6 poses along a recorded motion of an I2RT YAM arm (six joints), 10 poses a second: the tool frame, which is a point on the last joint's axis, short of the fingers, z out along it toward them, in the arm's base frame.
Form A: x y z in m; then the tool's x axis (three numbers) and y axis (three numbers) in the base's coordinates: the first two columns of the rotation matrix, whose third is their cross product.
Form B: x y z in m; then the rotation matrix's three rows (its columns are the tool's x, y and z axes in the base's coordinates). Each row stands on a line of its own. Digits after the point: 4 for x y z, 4 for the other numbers.
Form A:
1: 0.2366, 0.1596, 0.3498, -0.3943, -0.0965, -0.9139, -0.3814, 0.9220, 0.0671
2: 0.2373, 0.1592, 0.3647, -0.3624, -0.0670, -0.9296, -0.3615, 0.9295, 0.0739
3: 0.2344, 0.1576, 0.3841, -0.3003, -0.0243, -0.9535, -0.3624, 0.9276, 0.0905
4: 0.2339, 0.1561, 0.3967, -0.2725, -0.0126, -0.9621, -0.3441, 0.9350, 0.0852
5: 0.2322, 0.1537, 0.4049, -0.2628, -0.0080, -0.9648, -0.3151, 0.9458, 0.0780
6: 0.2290, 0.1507, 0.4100, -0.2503, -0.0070, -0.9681, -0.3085, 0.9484, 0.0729
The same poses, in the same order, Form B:
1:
0.2366, 0.1596, 0.3498
-0.3943, -0.3814, 0.8361
-0.0965, 0.9220, 0.3750
-0.9139, 0.0671, -0.4003

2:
0.2373, 0.1592, 0.3647
-0.3624, -0.3615, 0.8591
-0.0670, 0.9295, 0.3628
-0.9296, 0.0739, -0.3611

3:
0.2344, 0.1576, 0.3841
-0.3003, -0.3624, 0.8823
-0.0243, 0.9276, 0.3727
-0.9535, 0.0905, -0.2874

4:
0.2339, 0.1561, 0.3967
-0.2725, -0.3441, 0.8985
-0.0126, 0.9350, 0.3543
-0.9621, 0.0852, -0.2591

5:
0.2322, 0.1537, 0.4049
-0.2628, -0.3151, 0.9119
-0.0080, 0.9458, 0.3245
-0.9648, 0.0780, -0.2511

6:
0.2290, 0.1507, 0.4100
-0.2503, -0.3085, 0.9176
-0.0070, 0.9484, 0.3169
-0.9681, 0.0729, -0.2395

